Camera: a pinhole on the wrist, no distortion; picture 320 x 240 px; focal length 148.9 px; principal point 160.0 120.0 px. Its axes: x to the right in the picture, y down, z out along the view. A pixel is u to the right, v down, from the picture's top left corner.
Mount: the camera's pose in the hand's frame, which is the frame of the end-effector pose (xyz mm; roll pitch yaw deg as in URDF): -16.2 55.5 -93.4 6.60 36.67 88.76
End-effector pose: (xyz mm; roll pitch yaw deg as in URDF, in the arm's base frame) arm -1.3 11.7 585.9 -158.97 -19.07 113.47
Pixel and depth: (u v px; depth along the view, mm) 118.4 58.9 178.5
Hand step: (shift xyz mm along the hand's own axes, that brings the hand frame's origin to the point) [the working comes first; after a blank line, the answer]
In the camera's frame: -49.9 -73.2 178.5

78.4 114.3 71.9
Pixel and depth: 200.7 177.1 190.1
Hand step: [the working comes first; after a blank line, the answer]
In the camera's frame: 52.0 72.9 190.1

-63.3 216.0 33.8
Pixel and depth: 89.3 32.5 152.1
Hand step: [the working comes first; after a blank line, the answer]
In the camera's frame: -72.2 -89.4 152.1

90.6 79.4 62.7
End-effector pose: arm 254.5 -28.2 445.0 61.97 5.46 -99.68
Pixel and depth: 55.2 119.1 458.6
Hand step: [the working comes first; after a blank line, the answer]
In the camera's frame: -322.8 -2.8 458.6

39.5 67.3 464.5
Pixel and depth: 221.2 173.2 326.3
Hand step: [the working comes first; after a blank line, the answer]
In the camera's frame: 134.1 116.6 326.3

-87.8 366.3 97.2
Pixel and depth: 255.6 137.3 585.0
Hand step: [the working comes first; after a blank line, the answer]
In the camera's frame: 375.6 68.0 585.0

-2.3 708.3 154.7
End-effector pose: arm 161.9 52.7 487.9 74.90 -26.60 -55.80
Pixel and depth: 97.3 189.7 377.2
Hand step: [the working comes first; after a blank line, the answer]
In the camera's frame: -158.8 176.6 377.2

-145.9 166.8 318.3
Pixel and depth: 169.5 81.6 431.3
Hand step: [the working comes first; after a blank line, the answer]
In the camera's frame: 27.5 -111.2 431.3

149.7 322.3 223.6
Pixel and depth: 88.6 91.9 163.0
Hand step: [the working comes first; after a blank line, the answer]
In the camera's frame: -78.2 -30.8 163.0

33.8 86.3 80.3
